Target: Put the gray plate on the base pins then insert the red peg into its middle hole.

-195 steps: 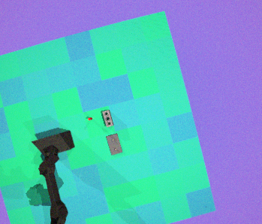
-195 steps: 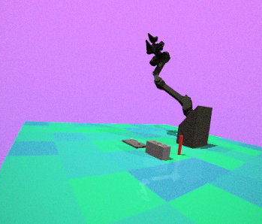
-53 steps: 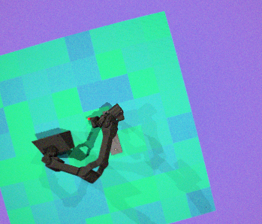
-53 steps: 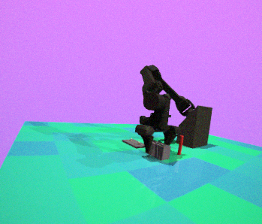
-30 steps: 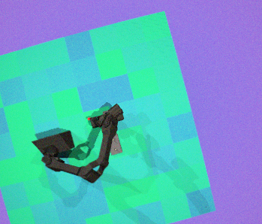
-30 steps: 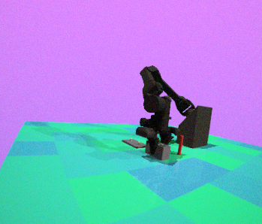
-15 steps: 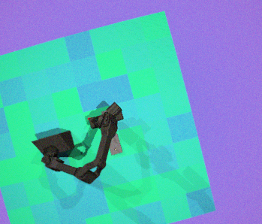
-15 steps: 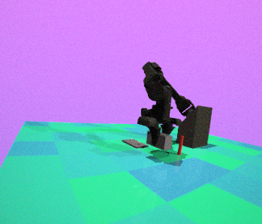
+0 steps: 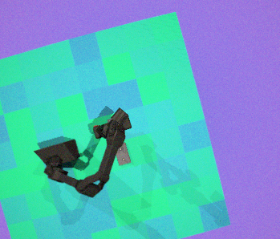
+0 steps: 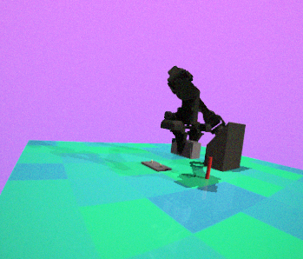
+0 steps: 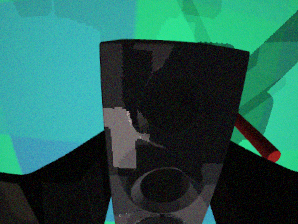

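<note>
My gripper tip is 160 mm to the left of the base, 80 mm above it and 20 mm past it. From my gripper tip the other things lie so: gray plate: 30 mm above; then red peg: 100 mm behind, 50 mm below, 40 mm to the left.
</note>
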